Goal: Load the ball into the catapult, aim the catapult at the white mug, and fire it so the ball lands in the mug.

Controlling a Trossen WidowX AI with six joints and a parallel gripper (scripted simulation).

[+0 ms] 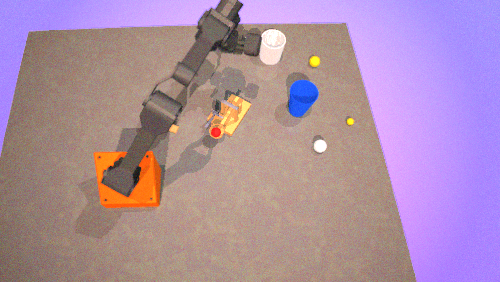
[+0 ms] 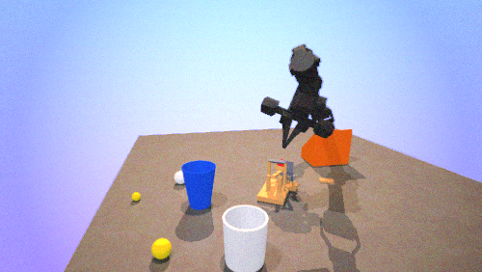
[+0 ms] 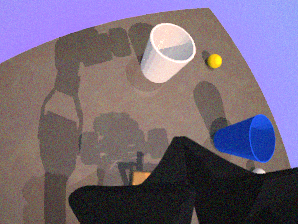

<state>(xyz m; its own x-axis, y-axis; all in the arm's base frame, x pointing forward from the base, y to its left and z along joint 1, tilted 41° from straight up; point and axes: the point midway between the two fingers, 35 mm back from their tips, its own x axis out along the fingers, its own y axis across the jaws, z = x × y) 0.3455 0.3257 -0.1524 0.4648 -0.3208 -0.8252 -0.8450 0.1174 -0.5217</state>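
The red ball is 10 cm behind my gripper tip, 22 cm to the right of it and 13 cm below it. Round my gripper tip: orange peg 25 cm behind, 17 cm to the right, 19 cm below; then white mug 13 cm ahead, 13 cm to the left, 17 cm below; then blue cup 20 cm ahead, 12 cm to the right, 16 cm below.
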